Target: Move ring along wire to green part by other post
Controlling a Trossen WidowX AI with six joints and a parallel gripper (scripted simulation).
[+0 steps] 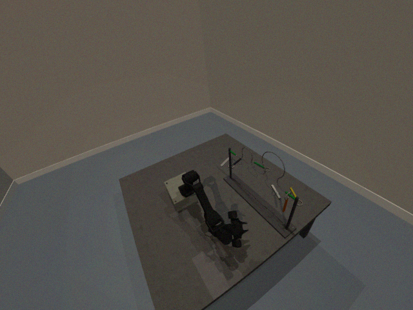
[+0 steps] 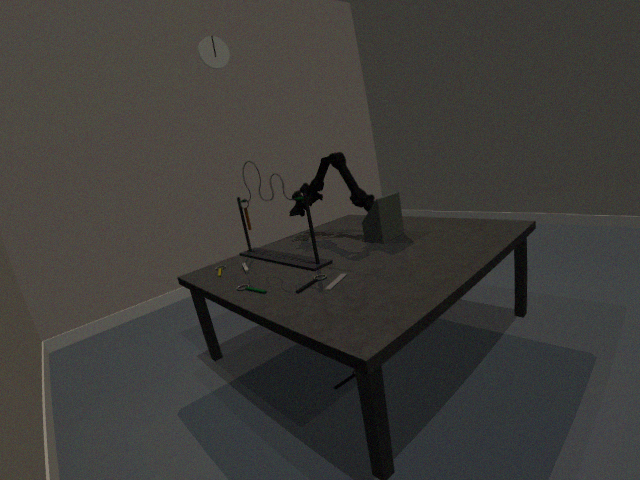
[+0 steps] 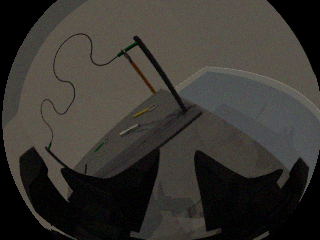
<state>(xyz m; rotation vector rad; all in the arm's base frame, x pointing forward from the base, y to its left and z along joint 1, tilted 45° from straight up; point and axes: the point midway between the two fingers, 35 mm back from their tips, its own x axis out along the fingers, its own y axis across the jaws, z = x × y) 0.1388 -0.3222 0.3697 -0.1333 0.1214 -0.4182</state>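
The ring with orange handle lies 250 mm ahead of my gripper tip, 40 mm to the right of it and 80 mm above it. Also, from my gripper tip: green-handled ring (570 mm ahead, 430 mm to the left, 160 mm below); then black-handled ring (390 mm ahead, 630 mm to the left, 160 mm below); then white piece (430 mm ahead, 160 mm to the left, 150 mm below).
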